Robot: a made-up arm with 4 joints. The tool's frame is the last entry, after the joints.
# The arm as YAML. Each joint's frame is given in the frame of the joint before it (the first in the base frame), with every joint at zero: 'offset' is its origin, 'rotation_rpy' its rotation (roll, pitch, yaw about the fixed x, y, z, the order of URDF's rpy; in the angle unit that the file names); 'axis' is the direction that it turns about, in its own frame. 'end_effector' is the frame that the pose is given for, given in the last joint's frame.
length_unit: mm
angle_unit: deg
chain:
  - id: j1
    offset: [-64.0, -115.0, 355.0]
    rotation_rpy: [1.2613, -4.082, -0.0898]
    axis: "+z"
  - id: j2
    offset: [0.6, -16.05, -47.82]
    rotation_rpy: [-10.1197, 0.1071, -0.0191]
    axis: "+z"
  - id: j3
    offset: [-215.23, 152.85, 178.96]
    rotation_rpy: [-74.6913, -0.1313, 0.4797]
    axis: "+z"
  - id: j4
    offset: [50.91, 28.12, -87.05]
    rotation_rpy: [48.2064, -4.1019, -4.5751]
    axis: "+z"
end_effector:
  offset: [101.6, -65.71, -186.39]
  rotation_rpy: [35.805, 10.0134, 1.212]
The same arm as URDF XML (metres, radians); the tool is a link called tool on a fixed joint. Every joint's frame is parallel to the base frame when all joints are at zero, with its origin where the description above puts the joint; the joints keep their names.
<robot name="arm">
  <joint name="j1" type="continuous">
    <parent link="base_link"/>
    <child link="link1"/>
    <origin xyz="-0.064 -0.115 0.355"/>
    <axis xyz="-0.071202 -0.0219 0.997221"/>
  </joint>
  <joint name="j2" type="continuous">
    <parent link="link1"/>
    <child link="link2"/>
    <origin xyz="0.004 -0.015 -0.048"/>
    <axis xyz="-0.0682 0.1541 0.985699"/>
  </joint>
  <joint name="j3" type="continuous">
    <parent link="link2"/>
    <child link="link3"/>
    <origin xyz="-0.225 0.179 0.138"/>
    <axis xyz="-0.014599 0.993658 0.111495"/>
  </joint>
  <joint name="j4" type="continuous">
    <parent link="link3"/>
    <child link="link4"/>
    <origin xyz="0.054 -0.083 -0.034"/>
    <axis xyz="-0.167504 0.576813 0.799518"/>
  </joint>
  <joint name="tool_joint" type="fixed">
    <parent link="link4"/>
    <child link="tool"/>
    <origin xyz="0.129 -0.154 -0.095" rpy="0.0025 -0.0032 -0.0155"/>
  </joint>
  <link name="base_link"/>
  <link name="link1"/>
  <link name="link2"/>
  <link name="link3"/>
  <link name="link4"/>
  <link name="tool"/>
</robot>

